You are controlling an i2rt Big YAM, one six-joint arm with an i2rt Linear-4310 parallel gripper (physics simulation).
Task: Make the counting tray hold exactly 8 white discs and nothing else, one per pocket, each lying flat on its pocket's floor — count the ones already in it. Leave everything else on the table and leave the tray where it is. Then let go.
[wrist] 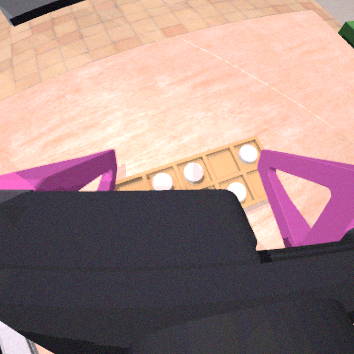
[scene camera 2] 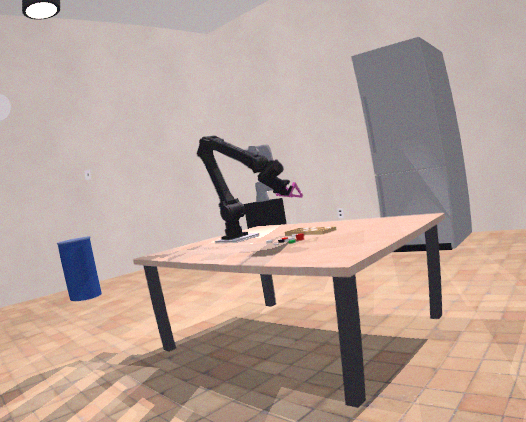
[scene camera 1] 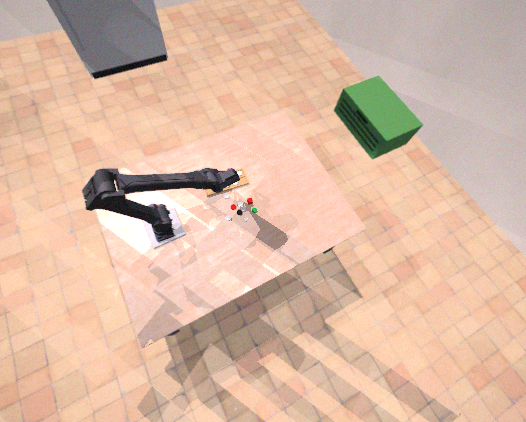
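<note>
The wooden counting tray (scene camera 1: pixel 227 192) (scene camera 2: pixel 325 231) (wrist: pixel 258 205) lies on the table, partly hidden by the arm. In the wrist view white discs (wrist: pixel 248 154) (wrist: pixel 193 172) (wrist: pixel 162 182) (wrist: pixel 236 192) sit in four separate pockets; one back-row pocket between discs is empty, and the nearer pockets are largely hidden by the gripper body. My gripper (wrist: pixel 190 157) is open and empty, above the tray. In front of the tray lie loose white discs (scene camera 1: pixel 226 196) (scene camera 1: pixel 228 218) (scene camera 1: pixel 245 219), with more white ones clustered among coloured pieces.
Beside the loose discs lie a red cube (scene camera 1: pixel 250 200) (scene camera 2: pixel 300 237), a red piece (scene camera 1: pixel 233 207), a black piece (scene camera 1: pixel 239 212) and a green piece (scene camera 1: pixel 254 210) (scene camera 2: pixel 292 241). The arm's base plate (scene camera 1: pixel 179 233) is left of them. A green cabinet (scene camera 1: pixel 382 110) and a grey fridge (scene camera 2: pixel 400 125) stand off the table.
</note>
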